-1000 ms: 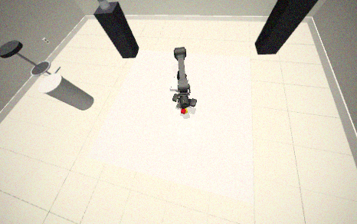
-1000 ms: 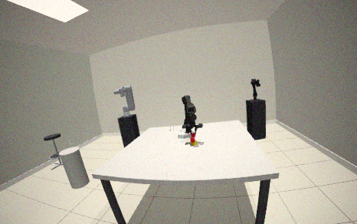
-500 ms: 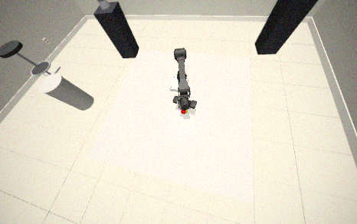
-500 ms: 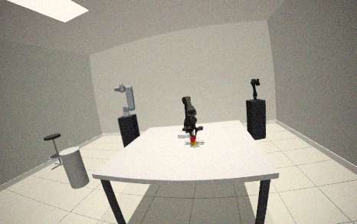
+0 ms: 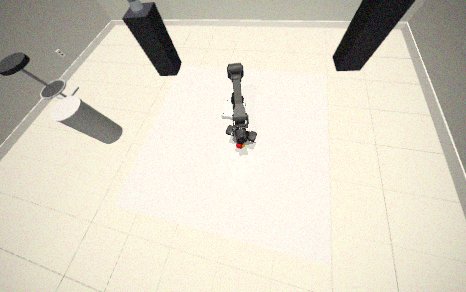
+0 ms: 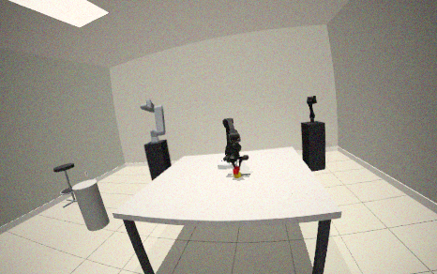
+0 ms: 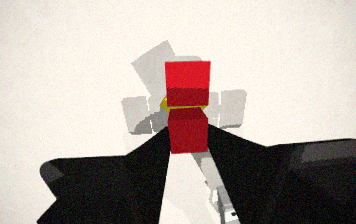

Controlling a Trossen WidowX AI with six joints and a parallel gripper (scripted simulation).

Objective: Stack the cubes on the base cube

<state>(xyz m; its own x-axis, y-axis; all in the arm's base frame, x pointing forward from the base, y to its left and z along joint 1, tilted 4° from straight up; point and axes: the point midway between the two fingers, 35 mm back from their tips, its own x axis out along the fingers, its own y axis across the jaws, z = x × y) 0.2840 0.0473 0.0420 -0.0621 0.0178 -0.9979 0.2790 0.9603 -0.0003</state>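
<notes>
Right now my gripper tip is 4 cm above the base cube, 2 cm short of it and 1 cm to the left of it.
</notes>
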